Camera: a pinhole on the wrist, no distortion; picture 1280 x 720 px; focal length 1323.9 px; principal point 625.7 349.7 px. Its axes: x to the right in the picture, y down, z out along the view. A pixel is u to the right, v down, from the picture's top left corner.
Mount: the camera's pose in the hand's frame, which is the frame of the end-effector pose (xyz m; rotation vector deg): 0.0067 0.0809 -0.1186 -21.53 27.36 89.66
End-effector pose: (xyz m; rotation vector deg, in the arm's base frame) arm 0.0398 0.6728 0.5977 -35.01 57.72 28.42
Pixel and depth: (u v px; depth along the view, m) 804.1 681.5 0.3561
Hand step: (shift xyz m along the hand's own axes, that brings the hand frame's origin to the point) -0.0664 0.3042 0.1675
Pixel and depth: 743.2 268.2 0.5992
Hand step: 0.0717 0.4365 0.3637
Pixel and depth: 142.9 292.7 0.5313
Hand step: 0.0671 0.1897 0.4335
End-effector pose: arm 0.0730 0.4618 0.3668 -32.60 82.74 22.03
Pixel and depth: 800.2 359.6 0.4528
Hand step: 0.0236 0.3657 0.2381
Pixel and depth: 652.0 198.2 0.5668
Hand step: 0.1001 0.3843 0.3555
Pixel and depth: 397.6 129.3 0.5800
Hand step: 0.1382 0.2965 0.4217
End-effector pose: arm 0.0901 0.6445 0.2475 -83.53 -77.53 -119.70
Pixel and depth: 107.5 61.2 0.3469
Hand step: 0.1071 0.1451 0.2424
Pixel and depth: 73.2 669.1 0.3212
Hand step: -0.0470 0.1306 0.2304
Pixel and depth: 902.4 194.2 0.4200
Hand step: 0.0730 0.3738 0.1918
